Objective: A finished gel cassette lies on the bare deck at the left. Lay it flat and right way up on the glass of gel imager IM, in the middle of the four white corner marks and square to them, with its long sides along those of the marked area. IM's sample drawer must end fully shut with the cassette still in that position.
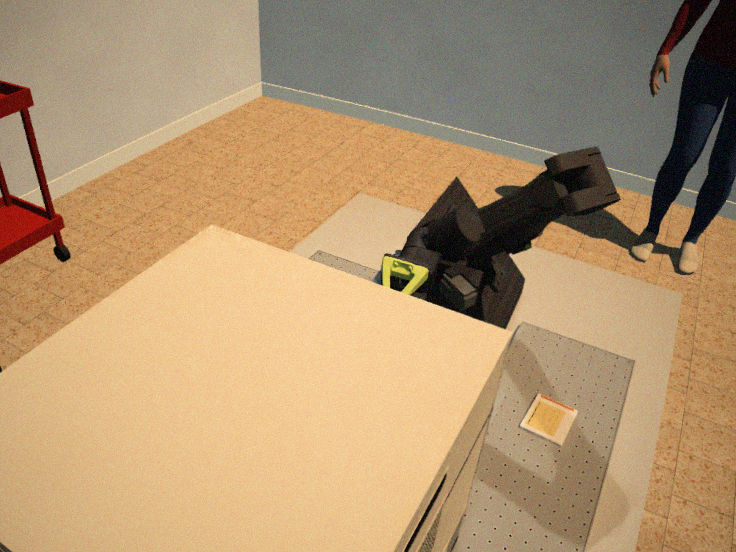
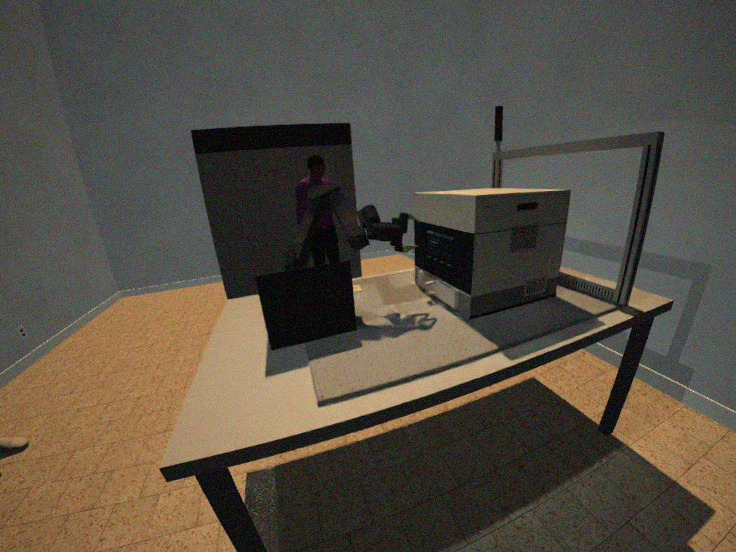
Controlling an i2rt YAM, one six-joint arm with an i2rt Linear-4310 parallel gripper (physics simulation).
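Pixels of known places: gripper, fingertip midpoint: [image 2: 417,233]; arm's base at its link origin: [image 2: 297,289].
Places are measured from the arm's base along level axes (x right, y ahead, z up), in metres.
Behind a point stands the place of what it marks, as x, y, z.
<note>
The gel cassette [image 1: 548,419] @[-0.235, 0.276, -0.139] [image 2: 356,288] @[-0.227, 0.299, -0.139], a white frame with a yellow-orange middle, lies flat on the perforated grey deck [image 1: 600,380] @[-0.319, 0.125, -0.145] [image 2: 386,368] @[0.352, 0.150, -0.145] beside the imager. Gel imager IM [image 1: 267,386] @[0.055, 0.748, 0.276] [image 2: 517,255] @[0.287, 0.719, 0.060] is a large cream box with a dark screen on its front. The sample drawer's front [image 2: 442,292] @[0.117, 0.524, -0.092] shows low under the screen; how far it stands out is hard to tell. Its glass and corner marks are hidden. My gripper [image 1: 405,285] [image 2: 414,232] @[0.030, 0.471, 0.134] is open and empty, its yellow-green fingers one above the other, close in front of the imager at screen height, away from the cassette.
A black panel [image 2: 306,306] @[0.090, 0.008, -0.030] stands upright at the deck's left, with a taller dark panel [image 2: 261,219] behind. A metal frame [image 2: 639,225] @[0.502, 1.099, 0.156] stands at the right. A person [image 1: 701,124] stands beyond the table. A red cart [image 1: 38,160] is at the far left.
</note>
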